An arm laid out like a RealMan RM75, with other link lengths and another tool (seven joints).
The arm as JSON. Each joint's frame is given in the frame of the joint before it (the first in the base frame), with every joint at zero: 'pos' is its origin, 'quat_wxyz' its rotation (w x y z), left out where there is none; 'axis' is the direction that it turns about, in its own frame. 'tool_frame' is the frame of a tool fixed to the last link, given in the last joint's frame.
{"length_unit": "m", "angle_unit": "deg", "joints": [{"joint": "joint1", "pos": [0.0, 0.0, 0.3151], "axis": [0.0, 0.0, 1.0]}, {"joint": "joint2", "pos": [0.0, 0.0, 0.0], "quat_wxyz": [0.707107, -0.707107, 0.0, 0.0], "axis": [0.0, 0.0, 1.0]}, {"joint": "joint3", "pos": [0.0, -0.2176, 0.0], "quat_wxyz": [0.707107, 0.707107, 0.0, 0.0], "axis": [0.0, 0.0, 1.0]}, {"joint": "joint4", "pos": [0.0, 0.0, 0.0], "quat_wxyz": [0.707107, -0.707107, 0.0, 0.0], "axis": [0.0, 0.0, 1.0]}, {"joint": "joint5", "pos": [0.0, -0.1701, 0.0], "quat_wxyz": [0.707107, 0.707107, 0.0, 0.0], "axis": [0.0, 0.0, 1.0]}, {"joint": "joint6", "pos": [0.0, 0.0, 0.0], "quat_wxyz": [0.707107, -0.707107, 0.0, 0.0], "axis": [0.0, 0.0, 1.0]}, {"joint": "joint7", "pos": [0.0, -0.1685, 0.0], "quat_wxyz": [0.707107, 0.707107, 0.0, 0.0], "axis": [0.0, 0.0, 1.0]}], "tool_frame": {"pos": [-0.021, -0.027, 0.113], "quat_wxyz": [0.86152, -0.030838, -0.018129, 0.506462]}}
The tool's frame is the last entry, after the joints.
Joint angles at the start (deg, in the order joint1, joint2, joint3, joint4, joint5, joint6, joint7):
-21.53 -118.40 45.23 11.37 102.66 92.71 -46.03
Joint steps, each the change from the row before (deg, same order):
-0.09 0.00 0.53 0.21 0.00 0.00 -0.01
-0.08 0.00 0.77 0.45 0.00 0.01 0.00
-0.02 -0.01 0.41 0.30 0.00 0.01 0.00
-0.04 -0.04 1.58 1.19 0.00 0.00 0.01
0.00 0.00 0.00 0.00 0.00 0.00 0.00
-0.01 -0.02 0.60 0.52 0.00 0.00 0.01
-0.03 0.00 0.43 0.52 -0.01 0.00 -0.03
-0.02 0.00 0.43 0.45 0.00 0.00 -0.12
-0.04 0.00 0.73 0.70 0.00 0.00 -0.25
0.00 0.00 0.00 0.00 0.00 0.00 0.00
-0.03 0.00 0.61 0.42 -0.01 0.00 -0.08
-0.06 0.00 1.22 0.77 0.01 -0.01 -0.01
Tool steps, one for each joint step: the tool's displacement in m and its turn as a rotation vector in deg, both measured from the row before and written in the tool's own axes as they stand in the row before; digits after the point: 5 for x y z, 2 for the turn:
0.00083 0.00127 0.00065 -0.52 0.23 0.28
0.00095 0.00162 0.00065 -0.75 0.27 0.52
0.00046 0.00079 0.00029 -0.39 0.13 0.31
0.00156 0.00309 0.00097 -1.52 0.46 1.22
0.00000 0.00000 0.00000 0.00 0.00 0.00
0.00053 0.00096 0.00036 -0.57 0.16 0.53
0.00007 0.00012 0.00010 -0.43 0.08 0.51
0.00022 0.00045 0.00016 -0.42 0.11 0.35
0.00052 0.00093 0.00036 -0.71 0.21 0.49
0.00000 0.00000 0.00000 0.00 0.00 0.00
0.00071 0.00112 0.00046 -0.57 0.21 0.38
0.00156 0.00247 0.00101 -1.15 0.43 0.84

